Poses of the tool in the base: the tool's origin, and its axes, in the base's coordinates. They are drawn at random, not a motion.
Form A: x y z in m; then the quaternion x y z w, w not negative.
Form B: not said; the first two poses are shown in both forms.
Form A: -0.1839 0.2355 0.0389 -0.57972 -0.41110 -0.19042 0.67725
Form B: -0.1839 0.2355 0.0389; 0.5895 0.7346 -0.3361; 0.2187 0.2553 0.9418; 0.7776 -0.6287 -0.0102
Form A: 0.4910 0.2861 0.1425 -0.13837 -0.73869 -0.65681 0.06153
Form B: 0.4910 0.2861 0.1425; -0.9541 0.2853 0.0909; 0.1236 0.0989 0.9874; 0.2727 0.9533 -0.1296
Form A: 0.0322 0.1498 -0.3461 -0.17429 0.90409 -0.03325 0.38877
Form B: 0.0322 0.1498 -0.3461; -0.6370 -0.2893 0.7146; -0.3410 0.9370 0.0754; -0.6914 -0.1956 -0.6955
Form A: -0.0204 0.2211 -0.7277 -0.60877 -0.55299 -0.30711 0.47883
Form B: -0.0204 0.2211 -0.7277; 0.1998 0.9674 -0.1557; 0.3792 0.0702 0.9227; 0.9035 -0.2433 -0.3528
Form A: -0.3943 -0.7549 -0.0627 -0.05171 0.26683 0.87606 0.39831
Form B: -0.3943 -0.7549 -0.0627; -0.6774 -0.7255 0.1220; 0.6703 -0.5403 0.5087; -0.3032 0.4263 0.8523
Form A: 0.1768 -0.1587 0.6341 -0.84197 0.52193 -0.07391 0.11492
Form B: 0.1768 -0.1587 0.6341; 0.4442 -0.8619 0.2444; -0.8959 -0.4288 0.1164; 0.0045 -0.2707 -0.9627
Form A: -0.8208 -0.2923 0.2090 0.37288 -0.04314 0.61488 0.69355
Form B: -0.8208 -0.2923 0.2090; 0.2401 -0.8851 0.3987; 0.8207 -0.0342 -0.5703; 0.5184 0.4642 0.7182
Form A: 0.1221 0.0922 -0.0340 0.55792 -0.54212 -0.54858 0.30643
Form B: 0.1221 0.0922 -0.0340; -0.1897 -0.2687 -0.9444; -0.9411 -0.2244 0.2529; -0.2799 0.9367 -0.2103
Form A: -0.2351 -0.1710 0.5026 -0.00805 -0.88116 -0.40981 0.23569
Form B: -0.2351 -0.1710 0.5026; -0.8888 0.2074 -0.4088; -0.1790 0.6640 0.7260; 0.4220 0.7184 -0.5530
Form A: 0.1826 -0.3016 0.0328 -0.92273 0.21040 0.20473 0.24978
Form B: 0.1826 -0.3016 0.0328; 0.8276 -0.4906 -0.2727; -0.2860 -0.7867 0.5471; -0.4829 -0.3748 -0.7914
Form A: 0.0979 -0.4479 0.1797 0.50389 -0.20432 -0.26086 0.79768
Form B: 0.0979 -0.4479 0.1797; 0.7804 0.2103 -0.5889; -0.6221 0.3561 -0.6973; 0.0631 0.9105 0.4087
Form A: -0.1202 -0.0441 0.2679 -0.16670 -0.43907 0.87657 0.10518
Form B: -0.1202 -0.0441 0.2679; -0.9223 -0.0380 -0.3846; 0.3308 -0.5923 -0.7347; -0.1999 -0.8048 0.5589
